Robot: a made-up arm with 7 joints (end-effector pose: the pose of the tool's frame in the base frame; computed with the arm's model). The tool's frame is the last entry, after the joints. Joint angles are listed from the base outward.
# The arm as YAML. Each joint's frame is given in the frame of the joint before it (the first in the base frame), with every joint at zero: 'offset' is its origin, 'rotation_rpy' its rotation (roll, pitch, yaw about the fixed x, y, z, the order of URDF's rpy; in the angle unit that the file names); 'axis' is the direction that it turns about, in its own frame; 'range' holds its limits. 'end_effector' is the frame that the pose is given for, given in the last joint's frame.
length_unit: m
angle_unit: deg
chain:
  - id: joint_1
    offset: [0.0, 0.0, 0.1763]
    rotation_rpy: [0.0, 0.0, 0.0]
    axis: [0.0, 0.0, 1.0]
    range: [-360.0, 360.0]
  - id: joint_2
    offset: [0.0, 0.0, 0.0]
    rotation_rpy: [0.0, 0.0, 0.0]
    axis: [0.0, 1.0, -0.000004]
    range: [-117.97, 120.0]
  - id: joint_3
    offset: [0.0, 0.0, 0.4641]
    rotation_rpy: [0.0, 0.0, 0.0]
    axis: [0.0, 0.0, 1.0]
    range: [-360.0, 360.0]
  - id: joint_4
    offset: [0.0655, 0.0, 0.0]
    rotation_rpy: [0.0, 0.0, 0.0]
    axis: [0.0, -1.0, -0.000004]
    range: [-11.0, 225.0]
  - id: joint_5
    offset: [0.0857, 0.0, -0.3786]
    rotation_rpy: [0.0, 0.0, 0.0]
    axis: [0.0, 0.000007, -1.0]
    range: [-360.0, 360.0]
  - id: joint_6
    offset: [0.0, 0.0, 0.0]
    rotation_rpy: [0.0, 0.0, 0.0]
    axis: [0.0, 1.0, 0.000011]
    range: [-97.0, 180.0]
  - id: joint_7
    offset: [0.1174, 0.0, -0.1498]
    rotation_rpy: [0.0, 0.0, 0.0]
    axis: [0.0, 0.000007, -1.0]
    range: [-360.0, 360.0]
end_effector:
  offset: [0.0, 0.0, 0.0]
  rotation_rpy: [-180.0, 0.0, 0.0]
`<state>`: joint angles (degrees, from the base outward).
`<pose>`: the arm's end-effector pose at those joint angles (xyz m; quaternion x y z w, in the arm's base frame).
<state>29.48 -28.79 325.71 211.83 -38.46 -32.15 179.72</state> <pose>-0.6266 -0.0155 0.6954 0.1550 -0.6095 -0.4188 0.6551</pose>
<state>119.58 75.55 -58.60 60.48 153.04 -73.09 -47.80</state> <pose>0.1292 0.3749 0.1537 0.5519 -0.2906 0.6917 0.3640</pose>
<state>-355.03 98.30 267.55 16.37 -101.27 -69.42 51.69</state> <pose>0.1615 -0.1984 -0.0156 0.9324 -0.2408 -0.2598 0.0713</pose>
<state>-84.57 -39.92 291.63 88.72 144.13 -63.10 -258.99</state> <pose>-0.4358 0.1737 0.5068 0.7307 -0.5927 -0.1445 0.3065</pose>
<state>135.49 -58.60 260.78 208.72 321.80 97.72 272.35</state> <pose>0.4808 -0.6680 0.5774 0.8283 0.2376 0.4934 0.1186</pose>
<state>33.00 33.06 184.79 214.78 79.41 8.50 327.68</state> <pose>0.5501 0.4998 0.7157 0.1271 0.5362 0.5377 0.6381</pose>
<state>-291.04 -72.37 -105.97 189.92 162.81 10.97 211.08</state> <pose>-0.3801 -0.8836 0.4650 -0.2135 -0.4912 0.8021 0.2640</pose>
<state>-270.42 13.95 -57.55 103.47 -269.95 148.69 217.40</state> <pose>0.2020 0.4754 0.6969 0.3158 -0.7041 -0.2317 0.5923</pose>
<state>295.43 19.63 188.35 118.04 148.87 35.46 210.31</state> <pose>-0.1627 0.1731 1.1069 0.1021 -0.1717 -0.4229 0.8839</pose>
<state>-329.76 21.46 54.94 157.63 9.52 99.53 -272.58</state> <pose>0.2640 0.4730 0.9259 -0.8971 0.0474 0.1764 0.4024</pose>
